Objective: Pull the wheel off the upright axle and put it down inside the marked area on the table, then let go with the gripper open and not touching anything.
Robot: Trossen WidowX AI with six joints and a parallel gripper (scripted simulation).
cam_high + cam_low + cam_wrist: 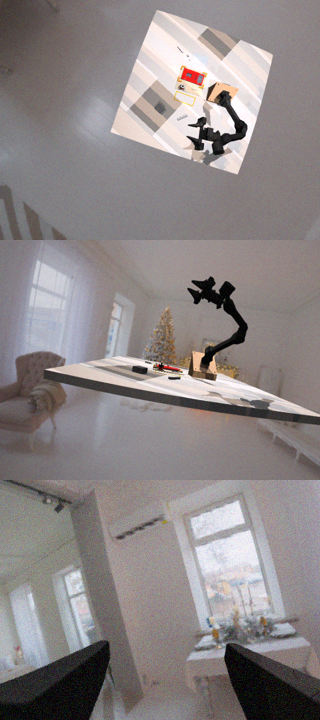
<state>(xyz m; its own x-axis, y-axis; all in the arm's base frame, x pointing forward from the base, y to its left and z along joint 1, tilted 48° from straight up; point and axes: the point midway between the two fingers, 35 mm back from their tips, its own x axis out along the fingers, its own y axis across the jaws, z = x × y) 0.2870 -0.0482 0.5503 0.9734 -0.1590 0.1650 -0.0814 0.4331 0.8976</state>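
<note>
My gripper tip is 4 cm short of the dark grey wheel, 36 cm to the left of it and 51 cm above it. The rest, counted from my gripper tip: grey block 19 cm ahead, 12 cm to the right, 53 cm below; then bar 3 cm behind, 9 cm to the right, 54 cm below.
</note>
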